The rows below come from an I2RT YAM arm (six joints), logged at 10 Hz.
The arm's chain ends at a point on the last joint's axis. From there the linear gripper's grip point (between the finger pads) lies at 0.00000 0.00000 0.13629 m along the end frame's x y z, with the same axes.
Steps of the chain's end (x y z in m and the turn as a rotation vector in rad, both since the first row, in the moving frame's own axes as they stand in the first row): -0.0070, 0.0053, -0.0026, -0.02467, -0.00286, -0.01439; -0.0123, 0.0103, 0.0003, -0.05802, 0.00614, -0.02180; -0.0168, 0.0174, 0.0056, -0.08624, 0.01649, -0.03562; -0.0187, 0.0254, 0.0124, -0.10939, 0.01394, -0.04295; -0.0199, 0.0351, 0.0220, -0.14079, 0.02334, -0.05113; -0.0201, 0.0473, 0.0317, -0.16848, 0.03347, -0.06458; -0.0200, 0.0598, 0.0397, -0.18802, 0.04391, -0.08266; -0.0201, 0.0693, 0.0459, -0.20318, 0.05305, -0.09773
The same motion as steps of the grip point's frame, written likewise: -0.0074, 0.0087, -0.0026, -0.02467, -0.00286, -0.01439; -0.0114, 0.0182, 0.0001, -0.05802, 0.00614, -0.02180; -0.0143, 0.0291, 0.0051, -0.08624, 0.01649, -0.03562; -0.0165, 0.0402, 0.0116, -0.10939, 0.01394, -0.04295; -0.0162, 0.0541, 0.0206, -0.14079, 0.02334, -0.05113; -0.0148, 0.0700, 0.0297, -0.16848, 0.03347, -0.06458; -0.0130, 0.0850, 0.0372, -0.18802, 0.04391, -0.08266; -0.0116, 0.0964, 0.0429, -0.20318, 0.05305, -0.09773
